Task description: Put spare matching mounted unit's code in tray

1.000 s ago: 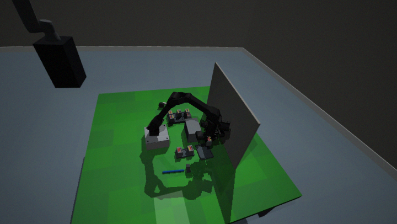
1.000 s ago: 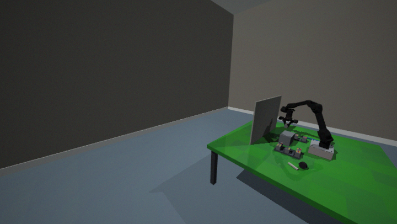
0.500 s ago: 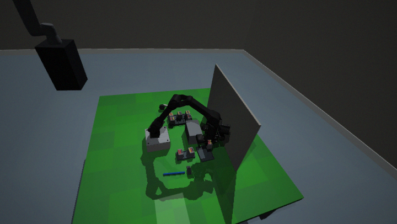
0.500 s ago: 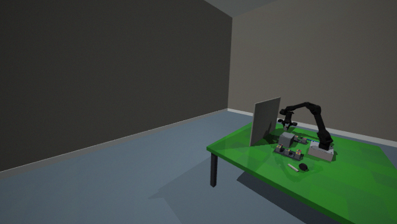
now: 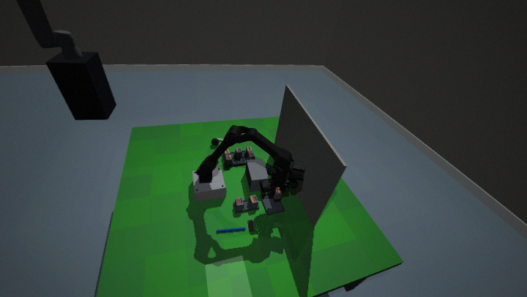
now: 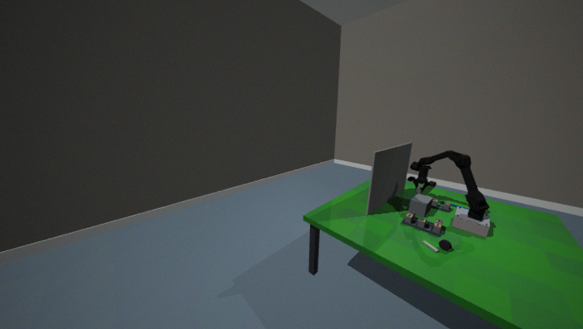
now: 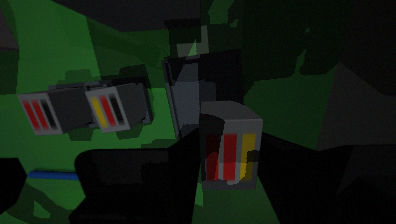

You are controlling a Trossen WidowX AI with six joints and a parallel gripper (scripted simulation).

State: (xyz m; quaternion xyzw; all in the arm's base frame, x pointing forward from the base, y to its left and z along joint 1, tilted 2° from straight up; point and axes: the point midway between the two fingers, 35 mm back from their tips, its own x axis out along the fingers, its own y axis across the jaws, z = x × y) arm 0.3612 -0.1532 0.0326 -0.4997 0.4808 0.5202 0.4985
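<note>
Now: the dark tray 8 cm below my gripper tip and 1 cm behind it. From my gripper tip the other things lie so: grey mounted unit: 18 cm to the left, 7 cm behind, 3 cm below; grey spare: 2 cm above; rack: 15 cm behind, 8 cm below.
</note>
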